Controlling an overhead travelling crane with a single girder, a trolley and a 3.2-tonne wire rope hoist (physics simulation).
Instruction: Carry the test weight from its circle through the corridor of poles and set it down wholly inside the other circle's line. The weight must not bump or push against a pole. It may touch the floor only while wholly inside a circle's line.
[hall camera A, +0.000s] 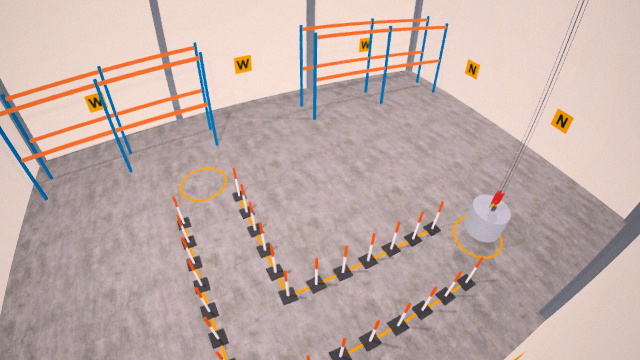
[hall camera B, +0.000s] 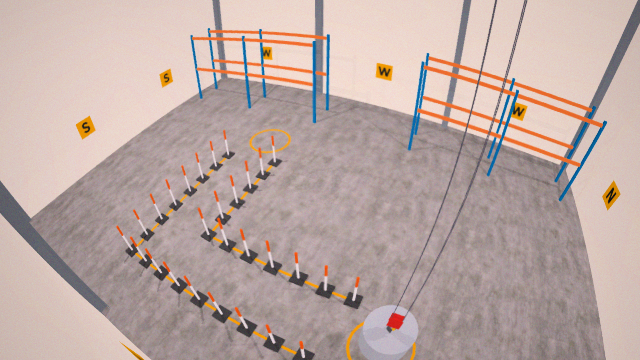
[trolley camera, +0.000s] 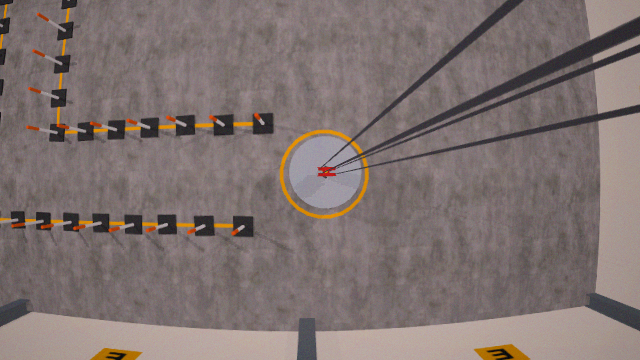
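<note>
The test weight (hall camera A: 484, 227) (hall camera B: 375, 336) (trolley camera: 325, 196) is a light grey cylinder. It hangs upright, a little above the floor, over the near circle (hall camera A: 454, 235) (hall camera B: 348, 345) (trolley camera: 282, 174); in the trolley view its outline lies inside that yellow line. My gripper, the hook under a red block (hall camera A: 495, 203) (hall camera B: 394, 323) (trolley camera: 326, 171), is shut on the weight at its top centre. The other circle (hall camera A: 202, 200) (hall camera B: 270, 152) lies at the corridor's far end and does not show in the trolley view. The weight hides part of the near circle in both hall views.
The nearest corridor poles are an inner one (hall camera A: 438, 215) (hall camera B: 356, 290) (trolley camera: 259, 119) and an outer one (hall camera A: 474, 270) (hall camera B: 302, 350) (trolley camera: 239, 230), both apart from the weight. The two pole rows bend at a corner. Blue-orange racks (hall camera A: 314, 100) (hall camera B: 314, 100) stand by the W wall.
</note>
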